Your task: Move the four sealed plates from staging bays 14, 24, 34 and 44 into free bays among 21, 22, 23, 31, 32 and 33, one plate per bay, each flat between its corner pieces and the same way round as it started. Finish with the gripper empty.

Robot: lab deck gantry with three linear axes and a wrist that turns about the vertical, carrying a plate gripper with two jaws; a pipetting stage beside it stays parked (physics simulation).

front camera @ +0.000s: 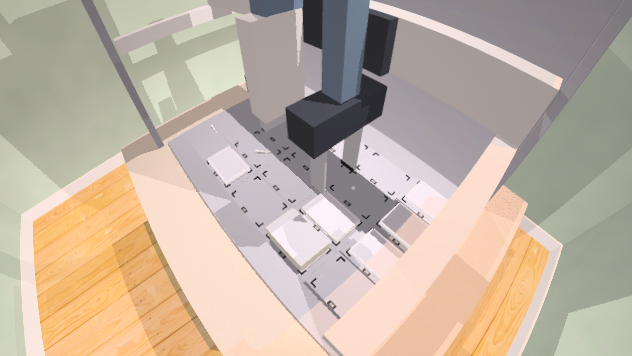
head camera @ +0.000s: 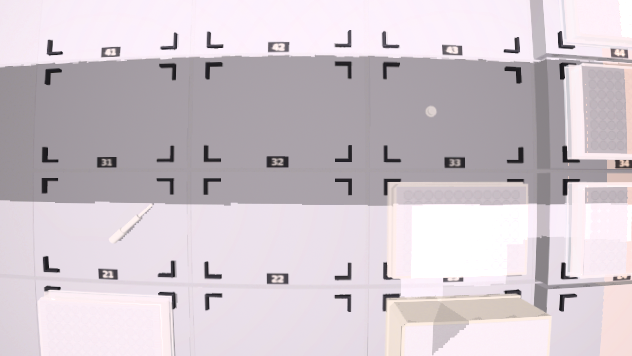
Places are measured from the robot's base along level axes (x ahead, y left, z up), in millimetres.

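Where they show: gripper, fingertip midpoint: (front camera: 334, 177); robot's base at its link origin: (front camera: 207, 161).
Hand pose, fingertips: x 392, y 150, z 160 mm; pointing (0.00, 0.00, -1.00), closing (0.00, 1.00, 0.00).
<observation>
Each offset is from my fingertips to the top centre of the thing. "spot": to the spot under its first point.
The gripper (front camera: 334, 181) hangs above the deck in the front view, its two jaws apart and nothing between them; it does not show in the head view. One sealed plate {dx +0, dy +0, dz -145 mm} (front camera: 331, 217) (head camera: 457, 230) lies flat in bay 23, long side along the row. Staging bay 14 holds no plate. Sealed plates stand in bay 24 {spot: dx +125, dy -5, dz -131 mm} (front camera: 367, 246) (head camera: 605, 225), bay 34 {spot: dx +130, dy +106, dz -131 mm} (front camera: 398, 218) (head camera: 605, 110) and bay 44 {spot: dx +141, dy +218, dz -131 mm} (front camera: 425, 195) (head camera: 595, 20); the head view cuts off their right parts. Bays 22, 31 and 32 hold nothing in the head view.
A taller cream box {dx +0, dy -107, dz -118 mm} (front camera: 298, 240) (head camera: 475, 340) stands in bay 13, beside the bay 23 plate. A white plate {dx -328, dy -107, dz -145 mm} (front camera: 228, 165) (head camera: 105, 325) is in bay 11. A white stick {dx -300, dy +4, dz -152 mm} (front camera: 262, 151) (head camera: 131, 223) lies in bay 21, a small round piece {dx -23, dy +108, dz -156 mm} (front camera: 353, 188) (head camera: 430, 111) in bay 33. The pipetting stage (front camera: 275, 70) stands behind.
</observation>
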